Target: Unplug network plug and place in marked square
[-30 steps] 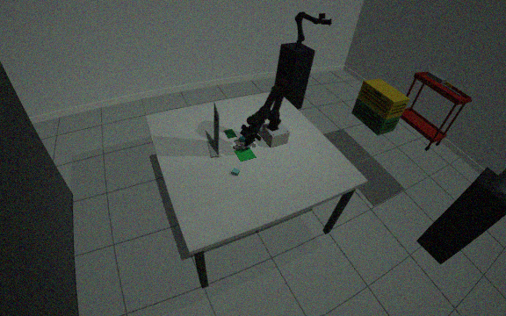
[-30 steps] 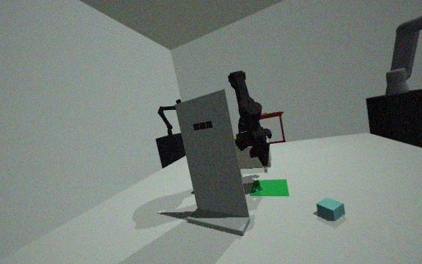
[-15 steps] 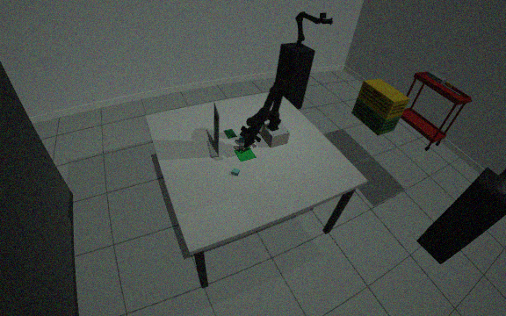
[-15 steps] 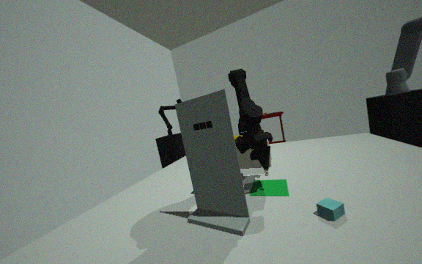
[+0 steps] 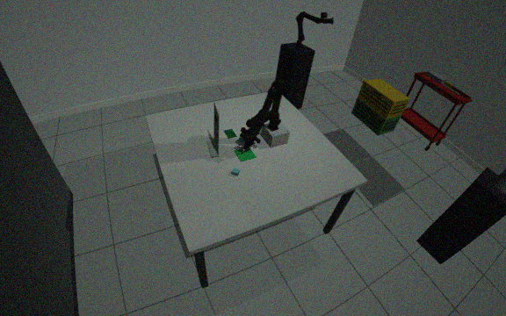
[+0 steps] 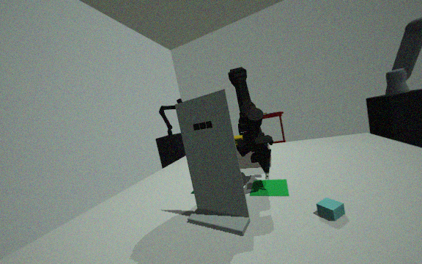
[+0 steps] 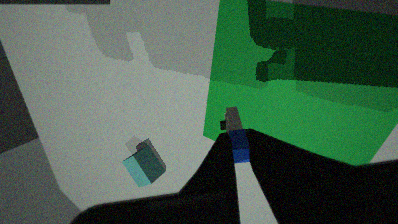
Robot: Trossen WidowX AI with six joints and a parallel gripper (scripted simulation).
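The green marked square is 10 mm behind my gripper tip and 60 mm below it. From my gripper tip the other things lie so: thin pale tab (10 mm ahead, 10 mm below); small teal block (140 mm ahead, 130 mm to the left, 40 mm below); blue network plug (right at my gripper tip).
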